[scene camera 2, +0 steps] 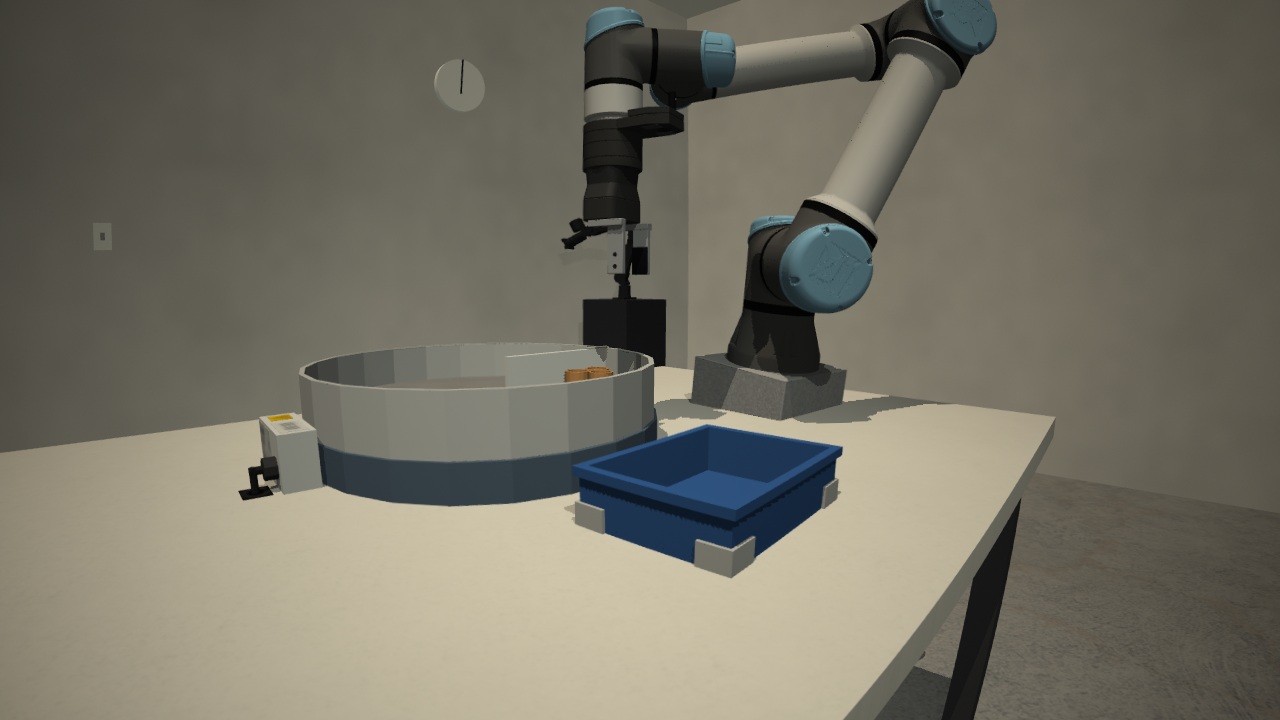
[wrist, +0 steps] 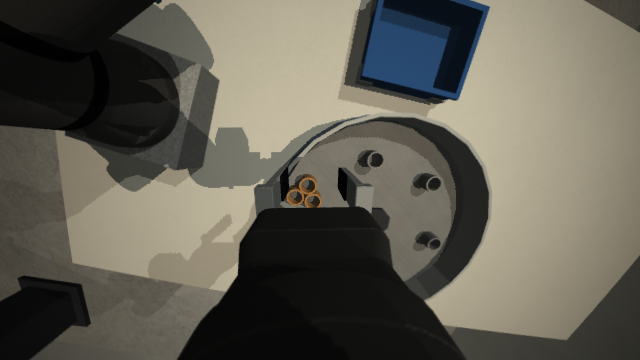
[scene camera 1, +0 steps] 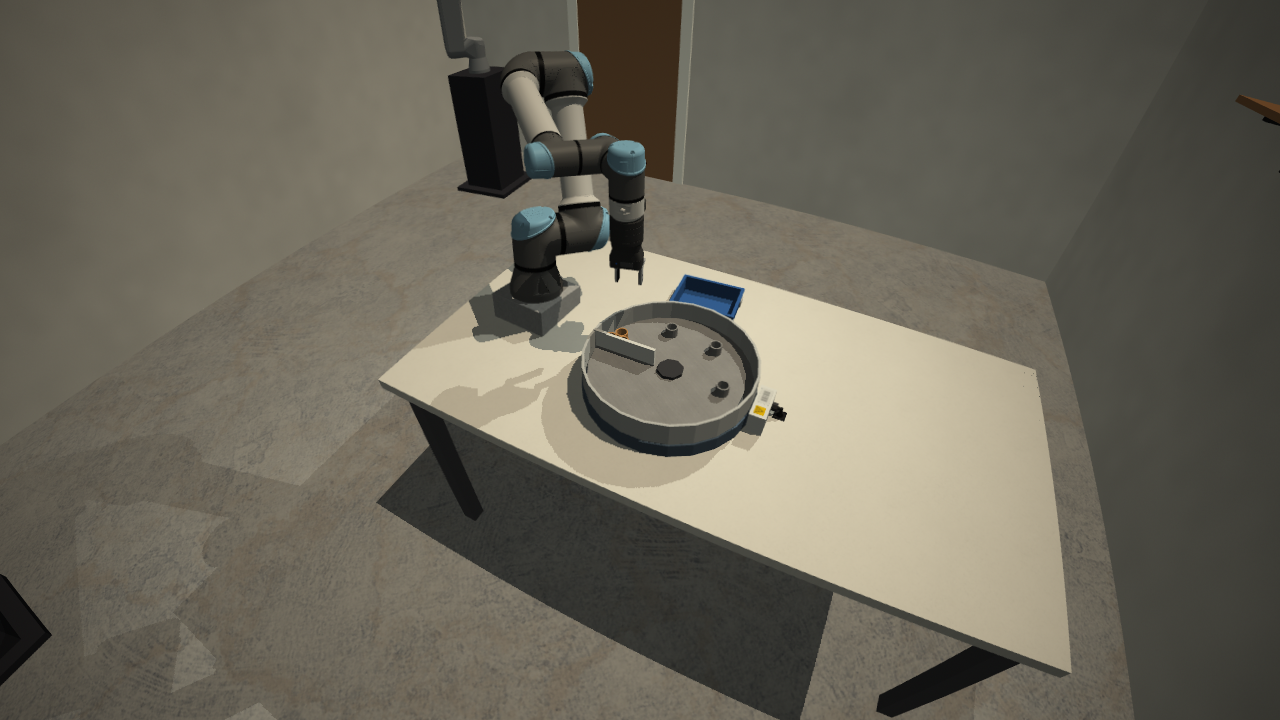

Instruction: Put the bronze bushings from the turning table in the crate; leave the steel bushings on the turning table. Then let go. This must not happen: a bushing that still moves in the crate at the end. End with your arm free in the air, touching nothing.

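The gripper appears in scene camera 2 as the gripper (scene camera 2: 629, 274), in the wrist view as the gripper (wrist: 313, 178) and in scene camera 1 as the gripper (scene camera 1: 628, 281). Those same views include a blue crate (scene camera 2: 749, 475), with the crate (wrist: 434, 50) in the wrist view and the crate (scene camera 1: 721, 297) in scene camera 1.
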